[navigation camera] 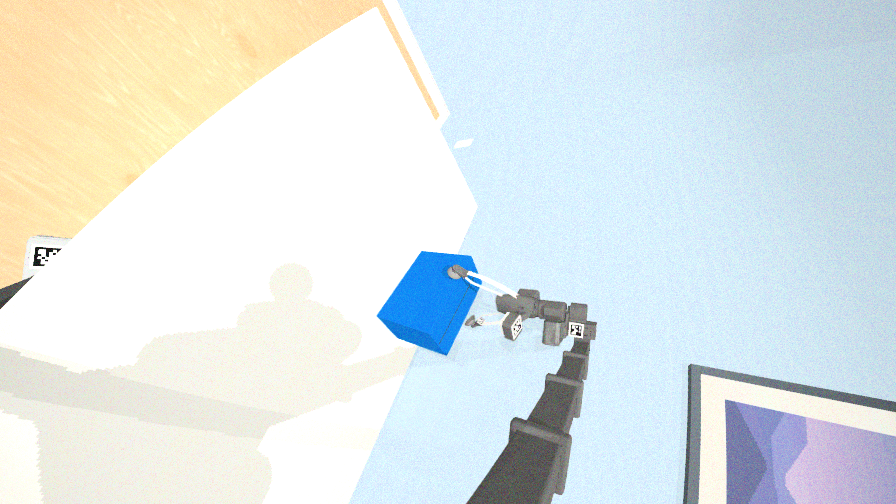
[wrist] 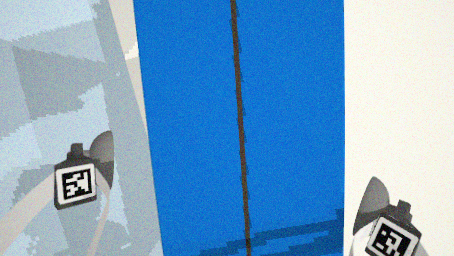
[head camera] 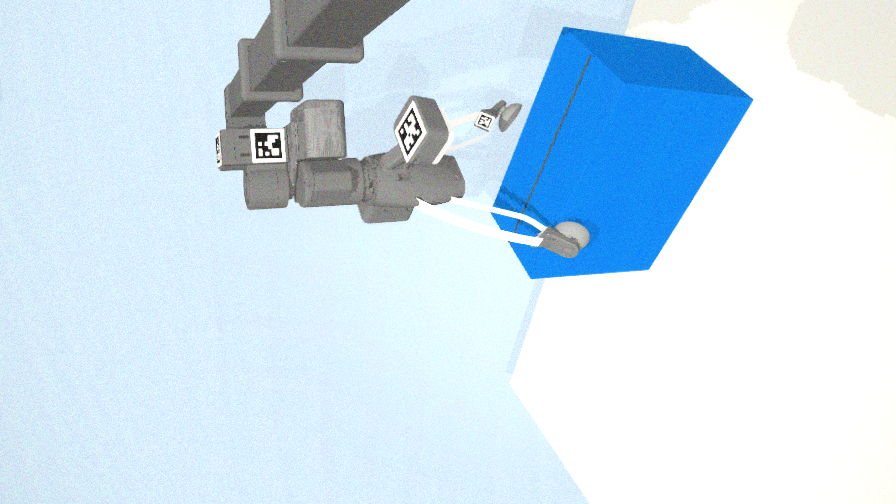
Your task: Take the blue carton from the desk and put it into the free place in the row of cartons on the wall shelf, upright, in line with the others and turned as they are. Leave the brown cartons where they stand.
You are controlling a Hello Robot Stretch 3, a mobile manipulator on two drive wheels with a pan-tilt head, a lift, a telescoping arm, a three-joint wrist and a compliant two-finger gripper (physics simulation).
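Frame: origin at the robot's base, x back, y right, z up, level; metres.
Seen in the pictures: gripper, between the fingertips: (navigation camera: 457,297) (head camera: 551,173).
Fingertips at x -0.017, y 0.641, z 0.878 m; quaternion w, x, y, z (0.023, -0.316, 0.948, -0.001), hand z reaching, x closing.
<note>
A point is followed by its place in that frame.
The blue carton (head camera: 639,162) {x -0.011, y 0.546, z 0.833 m} (navigation camera: 419,300) {x -0.004, y 0.541, z 0.824 m} (wrist: 295,125) is on the white desk (head camera: 720,388) {x -0.263, y 0.535, z 0.721 m} (navigation camera: 281,156) {x -0.273, y 0.203, z 0.720 m} (wrist: 405,100), near the wall. A thin dark line runs along its narrow face, which faces my gripper. My gripper (head camera: 540,176) {x -0.017, y 0.641, z 0.878 m} (navigation camera: 463,296) {x -0.017, y 0.641, z 0.878 m} (wrist: 234,173) {x -0.017, y 0.641, z 0.878 m} is open. In the wrist view the carton is between the two fingertips, with a gap on each side, wider on the left. In the head view one fingertip overlaps the broad blue face and the other is by the opposite edge. The wall shelf and the brown cartons do not show in these views.
My telescoping arm (head camera: 313,37) {x 0.033, y 0.371, z 1.214 m} (navigation camera: 532,438) {x 0.031, y 0.242, z 1.201 m} reaches along the light blue wall (head camera: 187,376) {x -0.284, y 1.000, z 1.254 m} (navigation camera: 689,188) {x -0.454, y 1.098, z 1.491 m}. A framed picture (navigation camera: 694,438) {x 0.198, y 0.697, z 1.456 m} hangs on the wall at the lower right of the navigation view. Wooden floor (navigation camera: 156,75) {x -0.617, y 0.001, z 0.000 m} shows past the desk's edge.
</note>
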